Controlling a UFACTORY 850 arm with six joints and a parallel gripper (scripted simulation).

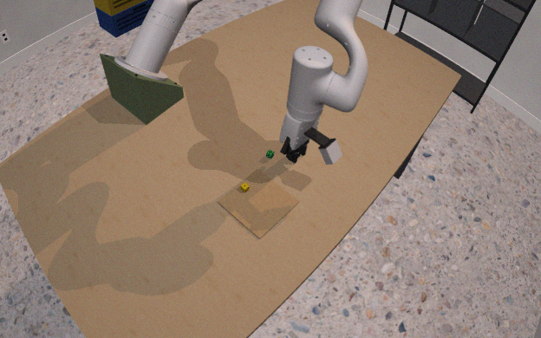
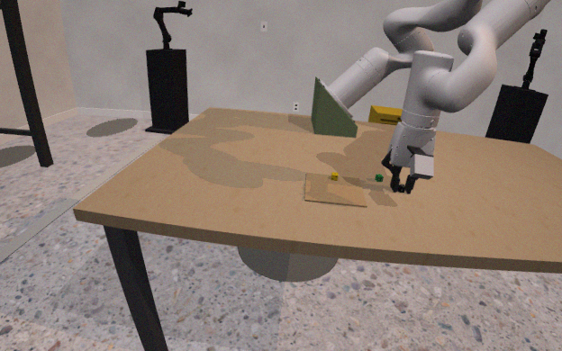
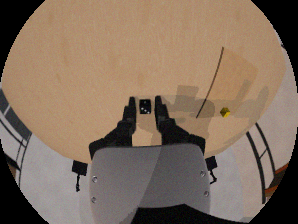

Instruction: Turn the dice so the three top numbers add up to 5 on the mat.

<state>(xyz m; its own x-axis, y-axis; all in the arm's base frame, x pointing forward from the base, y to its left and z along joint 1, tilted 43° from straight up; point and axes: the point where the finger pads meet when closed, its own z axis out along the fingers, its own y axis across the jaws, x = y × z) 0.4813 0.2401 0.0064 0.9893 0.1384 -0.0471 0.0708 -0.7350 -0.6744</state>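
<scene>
Right now my hand is 10 mm above the black die. Also, from my hand: green die (50 mm behind, 50 mm to the right, 10 mm below); then tan mat (40 mm ahead, 170 mm to the right, 20 mm below); then yellow die (10 mm behind, 170 mm to the right, 10 mm below).
</scene>
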